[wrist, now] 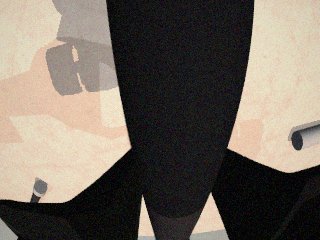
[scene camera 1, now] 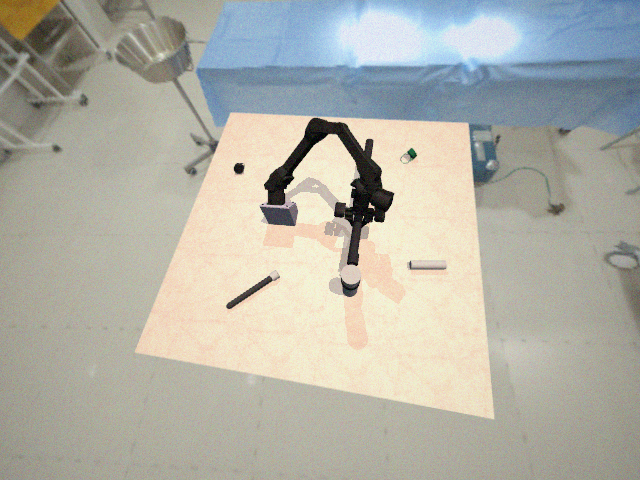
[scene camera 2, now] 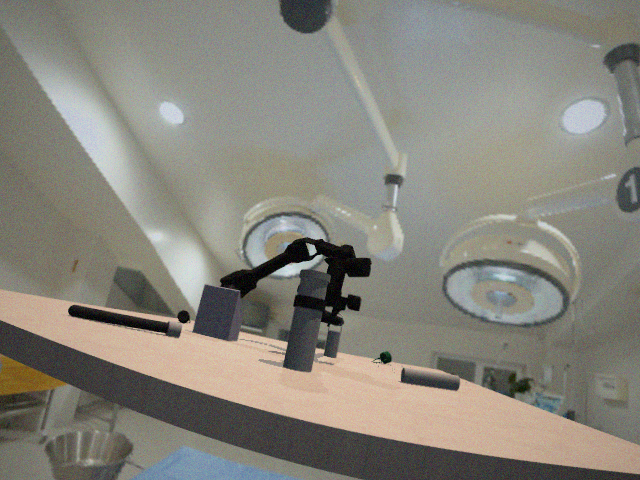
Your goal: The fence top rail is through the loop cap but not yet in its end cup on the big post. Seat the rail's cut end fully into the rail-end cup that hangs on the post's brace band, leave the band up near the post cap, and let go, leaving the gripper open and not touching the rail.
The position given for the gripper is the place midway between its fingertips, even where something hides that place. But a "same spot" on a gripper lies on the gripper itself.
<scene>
gripper: wrist 170,148; scene camera 1; scene camera 2
same spot on gripper: [scene camera 2: 339,305] = [scene camera 1: 368,222]
</scene>
